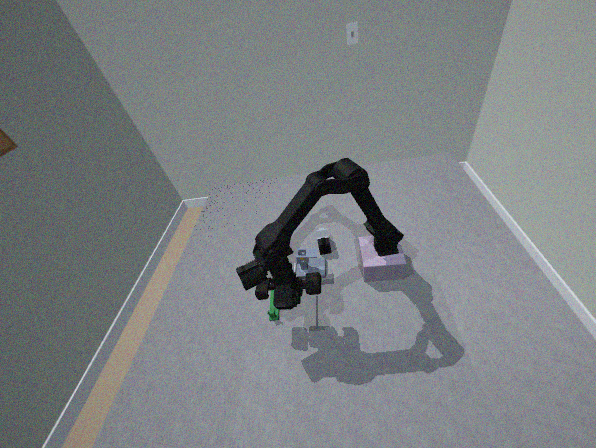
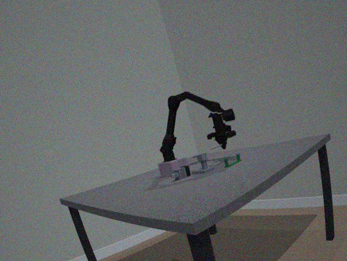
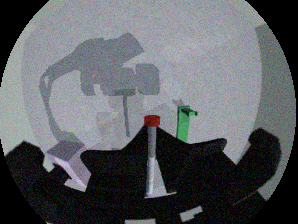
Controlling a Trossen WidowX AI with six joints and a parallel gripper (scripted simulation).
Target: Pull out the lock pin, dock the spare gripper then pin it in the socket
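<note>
My gripper tip is 9 cm short of the green cradle, 7 cm to the left of it and 6 cm above it. The rest, counted from my gripper tip: socket 4 cm behind, 18 cm to the right, 3 cm below; spare gripper 12 cm behind, 29 cm to the right, 6 cm below.
</note>
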